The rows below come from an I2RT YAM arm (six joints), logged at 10 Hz.
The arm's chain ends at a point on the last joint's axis. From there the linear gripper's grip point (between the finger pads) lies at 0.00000 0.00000 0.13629 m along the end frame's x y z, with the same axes.
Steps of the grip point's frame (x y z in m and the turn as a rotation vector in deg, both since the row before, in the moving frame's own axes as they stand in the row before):
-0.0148, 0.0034, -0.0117, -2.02, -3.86, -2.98
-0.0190, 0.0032, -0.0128, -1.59, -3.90, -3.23
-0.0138, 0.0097, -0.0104, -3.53, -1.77, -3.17
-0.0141, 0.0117, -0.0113, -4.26, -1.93, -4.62
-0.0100, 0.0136, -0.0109, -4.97, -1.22, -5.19
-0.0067, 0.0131, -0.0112, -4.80, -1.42, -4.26
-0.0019, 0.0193, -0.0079, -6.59, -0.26, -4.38
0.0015, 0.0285, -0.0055, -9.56, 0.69, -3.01
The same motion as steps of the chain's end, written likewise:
-0.0058, -0.0016, -0.0113, -2.02, -3.86, -2.98
-0.0098, -0.0008, -0.0124, -1.59, -3.90, -3.23
-0.0098, 0.0012, -0.0101, -3.53, -1.77, -3.17
-0.0099, 0.0014, -0.0108, -4.26, -1.93, -4.62
-0.0076, 0.0017, -0.0104, -4.97, -1.22, -5.19
-0.0038, 0.0016, -0.0107, -4.80, -1.42, -4.26
-0.0019, 0.0037, -0.0070, -6.59, -0.26, -4.38
-0.0007, 0.0059, -0.0036, -9.56, 0.69, -3.01

